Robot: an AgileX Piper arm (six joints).
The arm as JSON. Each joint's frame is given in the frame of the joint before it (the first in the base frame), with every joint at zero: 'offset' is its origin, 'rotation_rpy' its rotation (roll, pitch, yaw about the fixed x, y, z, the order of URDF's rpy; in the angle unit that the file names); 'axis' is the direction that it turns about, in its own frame. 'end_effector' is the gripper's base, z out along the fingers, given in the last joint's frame.
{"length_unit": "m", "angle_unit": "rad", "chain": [
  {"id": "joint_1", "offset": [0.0, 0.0, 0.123], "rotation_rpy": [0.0, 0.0, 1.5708], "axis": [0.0, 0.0, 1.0]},
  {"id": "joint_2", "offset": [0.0, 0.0, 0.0], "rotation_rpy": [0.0, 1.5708, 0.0], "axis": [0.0, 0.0, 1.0]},
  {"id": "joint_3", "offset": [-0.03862, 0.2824, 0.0], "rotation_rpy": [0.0, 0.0, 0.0], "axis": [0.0, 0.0, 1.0]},
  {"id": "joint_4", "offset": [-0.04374, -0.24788, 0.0], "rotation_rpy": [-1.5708, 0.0, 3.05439], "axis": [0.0, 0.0, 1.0]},
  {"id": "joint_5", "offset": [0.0, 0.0, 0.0], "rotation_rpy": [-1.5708, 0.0, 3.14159], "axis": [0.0, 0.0, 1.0]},
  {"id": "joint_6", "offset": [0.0, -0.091, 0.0], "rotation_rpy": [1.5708, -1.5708, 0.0], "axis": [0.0, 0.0, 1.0]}
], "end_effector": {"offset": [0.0, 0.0, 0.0], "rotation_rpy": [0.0, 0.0, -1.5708]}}
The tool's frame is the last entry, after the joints.
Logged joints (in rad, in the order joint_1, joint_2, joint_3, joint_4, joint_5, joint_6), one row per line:
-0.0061, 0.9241, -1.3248, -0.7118, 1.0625, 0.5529
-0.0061, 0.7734, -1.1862, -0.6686, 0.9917, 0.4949
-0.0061, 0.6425, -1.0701, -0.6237, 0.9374, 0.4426
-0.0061, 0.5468, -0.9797, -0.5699, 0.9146, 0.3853
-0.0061, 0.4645, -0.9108, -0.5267, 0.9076, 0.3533
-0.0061, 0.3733, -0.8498, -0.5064, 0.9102, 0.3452
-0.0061, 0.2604, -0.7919, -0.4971, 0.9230, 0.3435
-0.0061, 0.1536, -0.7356, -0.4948, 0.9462, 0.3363
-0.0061, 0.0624, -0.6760, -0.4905, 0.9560, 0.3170
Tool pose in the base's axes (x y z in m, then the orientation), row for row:
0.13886, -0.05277, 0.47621, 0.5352, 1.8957, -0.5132
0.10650, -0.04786, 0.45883, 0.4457, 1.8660, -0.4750
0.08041, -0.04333, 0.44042, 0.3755, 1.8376, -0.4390
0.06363, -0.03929, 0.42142, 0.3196, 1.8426, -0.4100
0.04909, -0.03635, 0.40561, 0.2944, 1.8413, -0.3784
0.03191, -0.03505, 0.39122, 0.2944, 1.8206, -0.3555
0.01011, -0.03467, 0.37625, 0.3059, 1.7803, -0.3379
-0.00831, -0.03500, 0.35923, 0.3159, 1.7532, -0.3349
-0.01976, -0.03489, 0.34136, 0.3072, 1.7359, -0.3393
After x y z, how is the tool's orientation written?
As a rotation vector, in radians.
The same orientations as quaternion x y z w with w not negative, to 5 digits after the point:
0.22373, 0.79248, -0.21454, 0.52526
0.18831, 0.78839, -0.20069, 0.55019
0.16004, 0.78319, -0.18710, 0.57095
0.13649, 0.78690, -0.17509, 0.57576
0.12598, 0.78793, -0.16192, 0.58059
0.12650, 0.78228, -0.15275, 0.59051
0.13232, 0.77007, -0.14616, 0.60673
0.13720, 0.76142, -0.14545, 0.61665
0.13379, 0.75600, -0.14777, 0.62348

